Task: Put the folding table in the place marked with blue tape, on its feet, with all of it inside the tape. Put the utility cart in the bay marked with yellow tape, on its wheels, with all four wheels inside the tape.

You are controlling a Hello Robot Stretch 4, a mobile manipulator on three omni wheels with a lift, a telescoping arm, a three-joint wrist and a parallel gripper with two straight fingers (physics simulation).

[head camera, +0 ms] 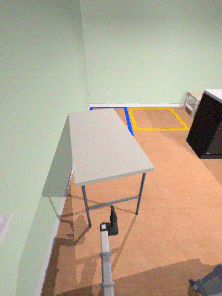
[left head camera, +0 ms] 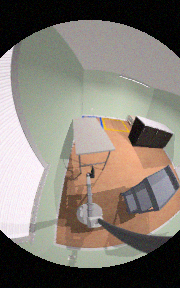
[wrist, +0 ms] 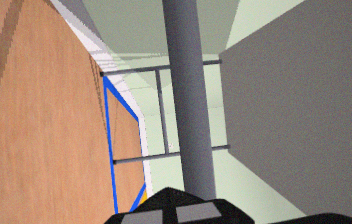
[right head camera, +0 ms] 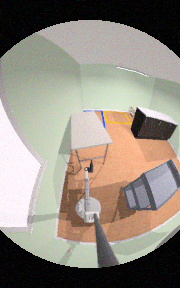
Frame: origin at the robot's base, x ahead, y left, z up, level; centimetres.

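Seen in the pictures: gripper, fingertip midpoint: (head camera: 112,205) (left head camera: 91,165) (wrist: 169,204) (right head camera: 90,159).
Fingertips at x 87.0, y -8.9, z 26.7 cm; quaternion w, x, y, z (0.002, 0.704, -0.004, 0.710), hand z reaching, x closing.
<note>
Offsets run from my fingertips to a thing's top centre. "pt": to the spot under its first point.
The folding table {pt dz +44.3, dx +33.9, dy +2.4 cm} (head camera: 105,145) (left head camera: 92,135) (right head camera: 90,131) stands on its feet along the left wall, short of most of the blue tape (head camera: 129,122) (wrist: 109,125). In the wrist view, its near crossbar {pt dz +2.2, dx -1.3, dy +8.4 cm} (wrist: 186,85) passes behind the fingers, and its dark underside {pt dz +40.5, dx +47.9, dy +5.8 cm} (wrist: 290,110) is at right. My gripper (head camera: 113,207) (left head camera: 92,168) (right head camera: 91,161) (wrist: 169,204) is shut at the near crossbar, its fingers together, with no bar visible between them. The grey utility cart {pt dz +49.9, dx -77.9, dy -80.8 cm} (left head camera: 160,187) (right head camera: 160,185) is at the right, partly visible in the head view (head camera: 210,285). The yellow tape (head camera: 160,129) (left head camera: 115,131) marks the far bay.
A dark cabinet (head camera: 206,127) (left head camera: 145,134) (right head camera: 150,125) with a white top stands at the right, beyond the cart. A small pale stool (head camera: 194,94) stands between the cabinet and the far wall. The left wall runs close beside the table.
</note>
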